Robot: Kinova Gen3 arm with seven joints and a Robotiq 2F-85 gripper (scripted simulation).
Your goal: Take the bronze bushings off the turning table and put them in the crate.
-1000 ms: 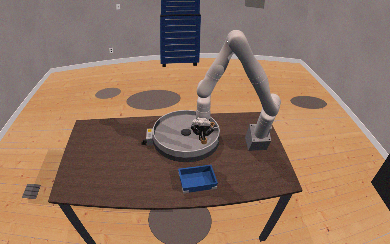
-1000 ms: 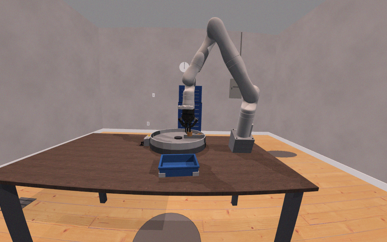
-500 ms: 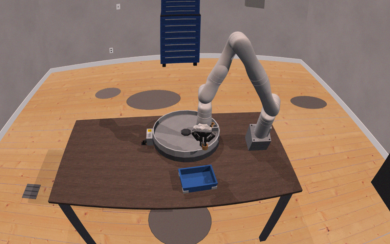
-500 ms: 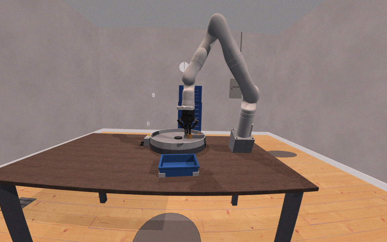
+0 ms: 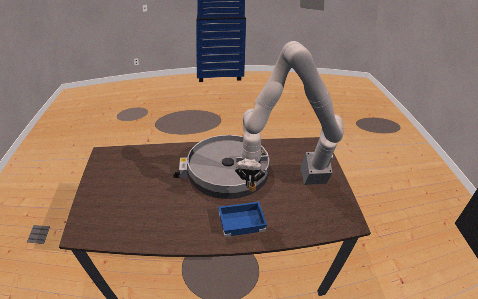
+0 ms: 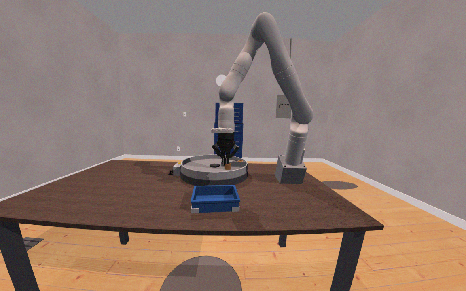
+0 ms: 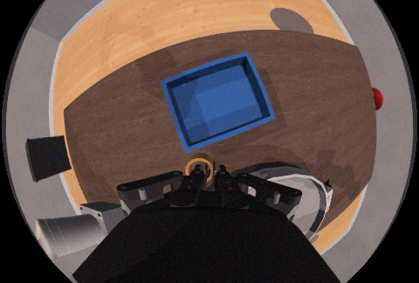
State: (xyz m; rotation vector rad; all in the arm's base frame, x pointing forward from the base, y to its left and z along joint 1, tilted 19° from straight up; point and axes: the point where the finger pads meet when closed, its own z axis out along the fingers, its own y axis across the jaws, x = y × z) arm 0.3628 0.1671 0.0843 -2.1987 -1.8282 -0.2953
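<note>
The blue crate is 130 mm below my hand, 100 mm to the left of it and 30 mm ahead of it. Round my hand: round grey turning table (270 mm to the right, 110 mm below, 100 mm ahead).
</note>
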